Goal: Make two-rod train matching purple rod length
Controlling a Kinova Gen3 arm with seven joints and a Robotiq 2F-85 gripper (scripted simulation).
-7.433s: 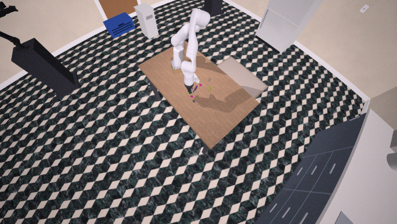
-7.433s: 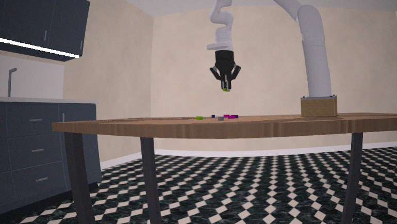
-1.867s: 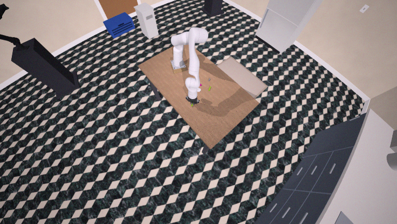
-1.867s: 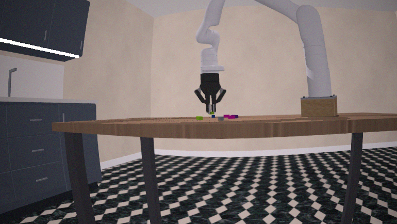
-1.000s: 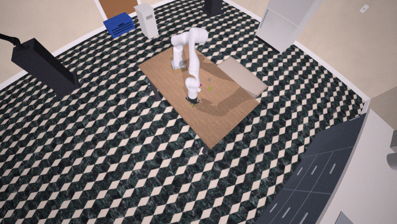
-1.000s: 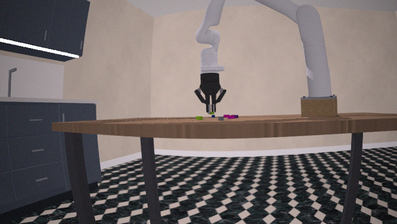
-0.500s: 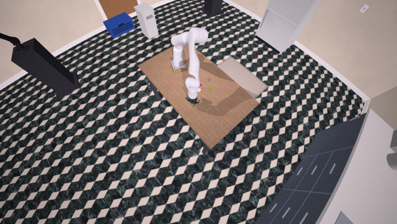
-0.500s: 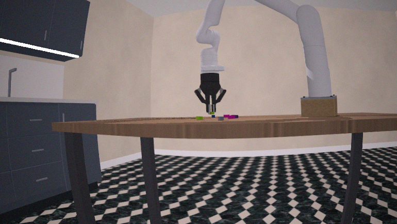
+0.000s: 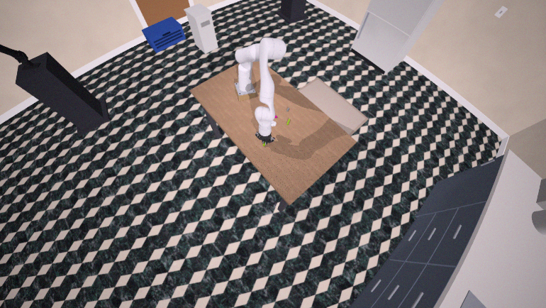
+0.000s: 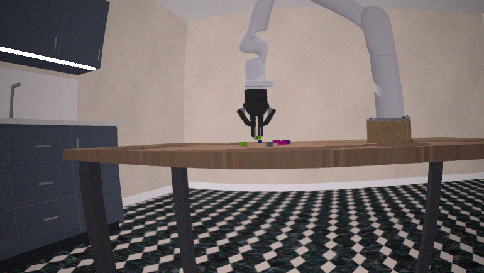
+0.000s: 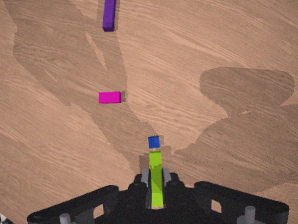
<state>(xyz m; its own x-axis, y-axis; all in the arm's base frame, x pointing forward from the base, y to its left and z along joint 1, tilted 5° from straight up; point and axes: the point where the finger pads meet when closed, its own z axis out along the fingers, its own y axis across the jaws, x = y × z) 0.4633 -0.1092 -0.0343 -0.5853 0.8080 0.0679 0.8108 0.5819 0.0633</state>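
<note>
Right now my hand is 20 mm past the blue rod, 30 mm to the right of it and 30 mm above it. The rest, counted from my hand: purple rod: 140 mm behind, 120 mm to the left, 30 mm below; then grey rod: 150 mm behind, 300 mm to the left, 30 mm below.
</note>
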